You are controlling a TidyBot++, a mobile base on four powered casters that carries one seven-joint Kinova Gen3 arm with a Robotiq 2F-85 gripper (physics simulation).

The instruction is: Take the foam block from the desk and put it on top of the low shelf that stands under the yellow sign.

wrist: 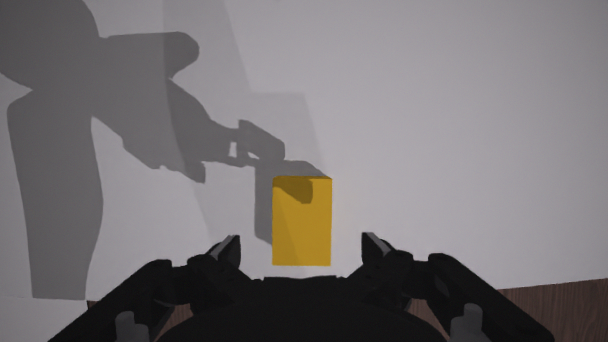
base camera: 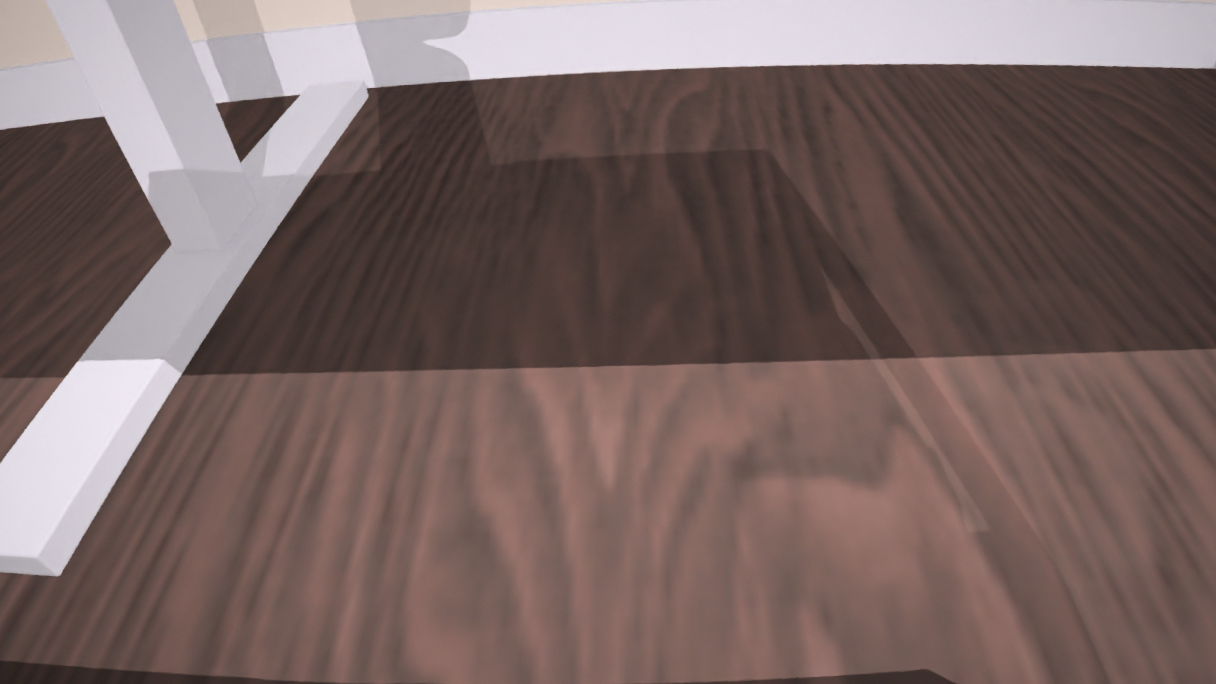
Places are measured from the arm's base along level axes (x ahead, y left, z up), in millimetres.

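Where they show: gripper, fingertip midpoint: (wrist: 301,247).
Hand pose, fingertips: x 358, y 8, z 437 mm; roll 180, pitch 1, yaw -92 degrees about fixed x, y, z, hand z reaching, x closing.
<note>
Each offset is from my fingertips to the top centre of the thing. "spot": to the spot under its first point. Level surfaces: height alone.
The foam block {1 mm back, 0 mm left, 69 mm down} (wrist: 302,225) is a yellow box on the white desk top {114 mm down} (wrist: 450,150), seen from above in the wrist view. My gripper (wrist: 301,247) is open, with one black finger to the left of the block and one to the right, both apart from it. The near end of the block lies close to the gripper's palm in the picture. The block's height above or below the fingertips is hard to tell. The low shelf and the yellow sign do not show in either view.
In the base camera view a white desk leg {spot: 233 mm ahead, 366 mm left, 687 mm down} (base camera: 161,127) stands on a long white foot (base camera: 93,433) at the left. A white baseboard (base camera: 765,34) runs along the wall behind the dark wooden floor {834 mm down} (base camera: 595,510). The arm's shadow falls on the desk top.
</note>
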